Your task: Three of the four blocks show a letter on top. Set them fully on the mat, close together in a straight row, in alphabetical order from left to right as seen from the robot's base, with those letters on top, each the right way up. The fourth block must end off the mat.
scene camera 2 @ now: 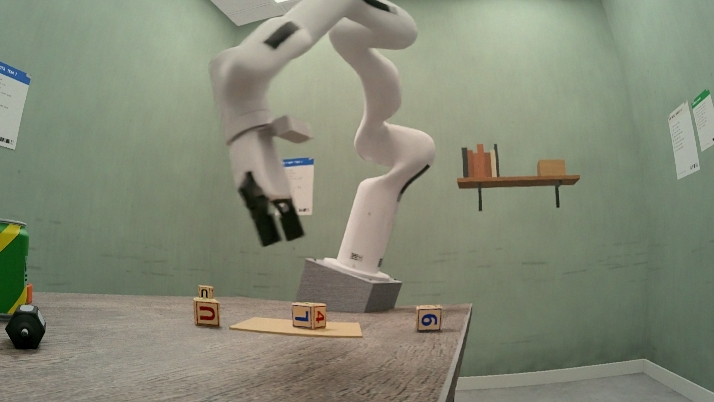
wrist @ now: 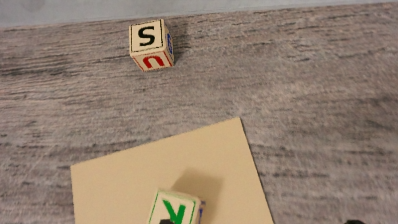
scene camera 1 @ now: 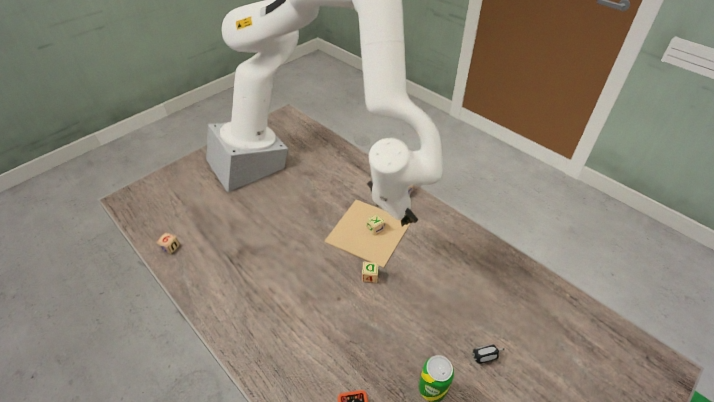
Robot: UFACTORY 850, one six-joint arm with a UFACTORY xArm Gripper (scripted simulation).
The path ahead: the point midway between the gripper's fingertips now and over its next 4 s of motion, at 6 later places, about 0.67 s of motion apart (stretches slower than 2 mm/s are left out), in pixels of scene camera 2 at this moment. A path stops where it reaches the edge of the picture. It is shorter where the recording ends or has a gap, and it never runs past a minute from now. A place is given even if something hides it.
My gripper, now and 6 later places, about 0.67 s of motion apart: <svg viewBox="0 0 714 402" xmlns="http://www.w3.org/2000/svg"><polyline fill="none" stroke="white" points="287,241 386,245 352,244 263,240 201,234 164,233 145,234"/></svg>
